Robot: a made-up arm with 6 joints. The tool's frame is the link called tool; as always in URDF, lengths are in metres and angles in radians.
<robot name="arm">
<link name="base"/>
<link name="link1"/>
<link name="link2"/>
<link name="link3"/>
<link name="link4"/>
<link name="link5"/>
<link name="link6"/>
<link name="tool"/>
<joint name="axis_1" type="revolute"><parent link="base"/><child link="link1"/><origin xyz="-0.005 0.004 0.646"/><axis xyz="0 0 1"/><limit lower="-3.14" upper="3.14" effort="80" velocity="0.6"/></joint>
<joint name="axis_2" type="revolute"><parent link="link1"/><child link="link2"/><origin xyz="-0.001 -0.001 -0.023" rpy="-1.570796 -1.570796 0"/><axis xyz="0 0 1"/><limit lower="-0.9" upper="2.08" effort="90" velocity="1.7"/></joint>
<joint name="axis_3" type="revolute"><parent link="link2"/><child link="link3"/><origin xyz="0.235 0.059 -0.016" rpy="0 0 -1.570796"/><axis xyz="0 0 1"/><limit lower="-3.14" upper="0.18" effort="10" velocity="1.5"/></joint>
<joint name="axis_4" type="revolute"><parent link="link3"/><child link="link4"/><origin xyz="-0.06 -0.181 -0.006" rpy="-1.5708 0 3.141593"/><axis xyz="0 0 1"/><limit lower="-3.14" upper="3.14" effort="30" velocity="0.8"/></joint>
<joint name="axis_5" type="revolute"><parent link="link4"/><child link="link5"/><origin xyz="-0.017 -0.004 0.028" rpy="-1.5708 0 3.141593"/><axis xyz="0 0 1"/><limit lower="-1.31" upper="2.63" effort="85" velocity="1.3"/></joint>
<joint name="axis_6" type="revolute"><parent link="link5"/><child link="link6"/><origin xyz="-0.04 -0.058 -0.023" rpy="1.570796 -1.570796 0"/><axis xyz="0 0 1"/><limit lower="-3.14" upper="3.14" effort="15" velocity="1"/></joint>
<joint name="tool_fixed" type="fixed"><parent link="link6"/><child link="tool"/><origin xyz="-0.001 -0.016 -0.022" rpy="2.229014 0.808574 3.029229"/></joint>
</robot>
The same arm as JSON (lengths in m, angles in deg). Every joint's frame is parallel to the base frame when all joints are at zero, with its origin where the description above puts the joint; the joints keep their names.
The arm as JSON. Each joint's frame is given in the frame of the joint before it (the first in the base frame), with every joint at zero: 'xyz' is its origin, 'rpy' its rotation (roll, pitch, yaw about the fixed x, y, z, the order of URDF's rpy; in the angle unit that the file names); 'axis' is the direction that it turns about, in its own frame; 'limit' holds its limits. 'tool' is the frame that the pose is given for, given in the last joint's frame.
{
  "units": {
    "length": "m",
    "angle": "deg"
  },
  "joints": [
    {
      "name": "axis_1",
      "type": "revolute",
      "origin": {
        "xyz": [
          -0.005,
          0.004,
          0.646
        ],
        "rpy": [
          0.0,
          0.0,
          0.0
        ]
      },
      "axis": "+z",
      "limit": {
        "lower": -179.91,
        "upper": 179.91
      }
    },
    {
      "name": "axis_2",
      "type": "revolute",
      "origin": {
        "xyz": [
          -0.001,
          -0.001,
          -0.023
        ],
        "rpy": [
          0.0,
          0.0,
          0.0
        ]
      },
      "axis": "+y",
      "limit": {
        "lower": -51.57,
        "upper": 119.18
      }
    },
    {
      "name": "axis_3",
      "type": "revolute",
      "origin": {
        "xyz": [
          0.059,
          -0.016,
          0.235
        ],
        "rpy": [
          0.0,
          0.0,
          0.0
        ]
      },
      "axis": "+y",
      "limit": {
        "lower": -179.91,
        "upper": 10.31
      }
    },
    {
      "name": "axis_4",
      "type": "revolute",
      "origin": {
        "xyz": [
          0.06,
          -0.006,
          -0.181
        ],
        "rpy": [
          0.0,
          0.0,
          0.0
        ]
      },
      "axis": "-z",
      "limit": {
        "lower": -179.91,
        "upper": 179.91
      }
    },
    {
      "name": "axis_5",
      "type": "revolute",
      "origin": {
        "xyz": [
          -0.017,
          0.004,
          -0.028
        ],
        "rpy": [
          0.0,
          0.0,
          0.0
        ]
      },
      "axis": "+y",
      "limit": {
        "lower": -75.06,
        "upper": 150.69
      }
    },
    {
      "name": "axis_6",
      "type": "revolute",
      "origin": {
        "xyz": [
          0.04,
          -0.023,
          -0.058
        ],
        "rpy": [
          0.0,
          0.0,
          0.0
        ]
      },
      "axis": "-z",
      "limit": {
        "lower": -179.91,
        "upper": 179.91
      }
    }
  ],
  "tool": {
    "origin": {
      "xyz": [
        -0.016,
        -0.001,
        0.022
      ],
      "rpy": [
        -52.29,
        -46.33,
        -83.56
      ]
    }
  }
}

